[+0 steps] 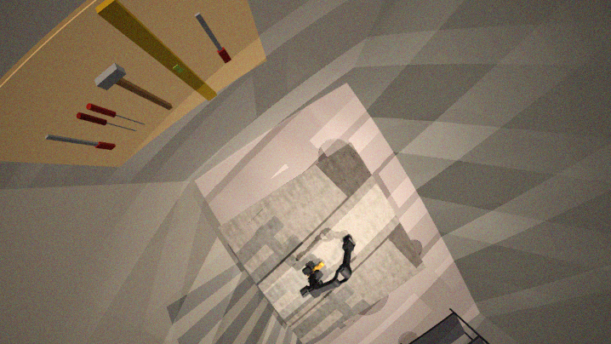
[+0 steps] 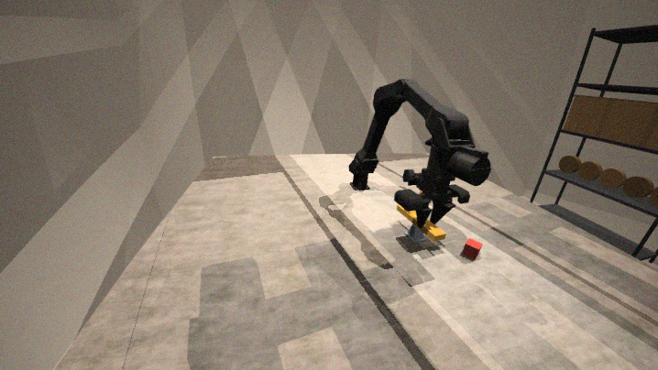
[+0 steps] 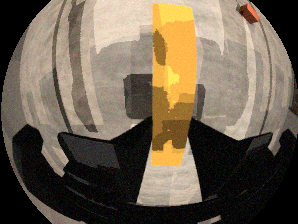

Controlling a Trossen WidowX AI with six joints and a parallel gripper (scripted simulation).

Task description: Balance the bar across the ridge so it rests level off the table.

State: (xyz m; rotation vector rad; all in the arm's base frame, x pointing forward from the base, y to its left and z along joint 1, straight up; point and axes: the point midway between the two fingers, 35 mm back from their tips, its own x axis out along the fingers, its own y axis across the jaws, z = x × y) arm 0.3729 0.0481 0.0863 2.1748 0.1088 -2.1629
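Now: gripper tip 30 mm past the yellow bar.
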